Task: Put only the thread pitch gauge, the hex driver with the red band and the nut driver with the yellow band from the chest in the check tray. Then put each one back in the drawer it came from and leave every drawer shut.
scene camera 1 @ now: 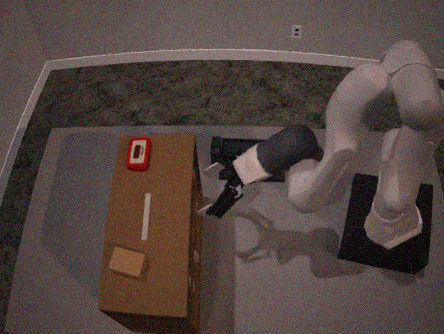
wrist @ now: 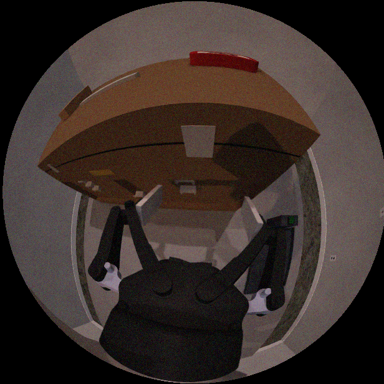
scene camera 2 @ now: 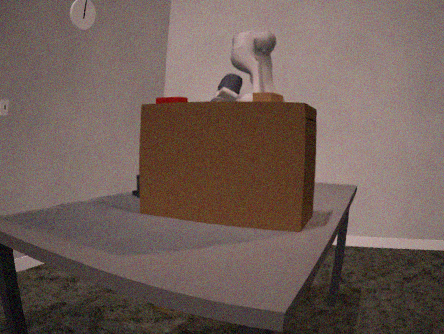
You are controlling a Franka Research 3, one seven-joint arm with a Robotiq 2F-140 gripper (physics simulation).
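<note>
The brown chest (scene camera 1: pixel 167 175) (scene camera 2: pixel 225 165) (wrist: pixel 165 95) stands on the table. In the wrist view its front carries a large pale plate (wrist: pixel 198 141), a yellow plate (wrist: pixel 102 172) and several small pale handles; no drawer visibly stands out. My gripper (scene camera 1: pixel 208 190) (wrist: pixel 202 199) is open and empty, in front of the chest front, fingertips towards it. In scene camera 2 the chest hides the fingers. A long black tray (scene camera 1: pixel 250 144) (wrist: pixel 257 267) with a green-marked block at its end lies beside the chest front, partly behind the gripper. The thread pitch gauge, hex driver and nut driver do not show.
On the chest top are a red device (scene camera 1: pixel 138 154) (scene camera 2: pixel 171 100) (wrist: pixel 223 60) with a pale face, a white strip (scene camera 1: pixel 146 216) (wrist: pixel 110 86) and a tan block (scene camera 1: pixel 127 261) (scene camera 2: pixel 268 97) (wrist: pixel 75 103). The arm's black base plate (scene camera 1: pixel 350 240) is at the right.
</note>
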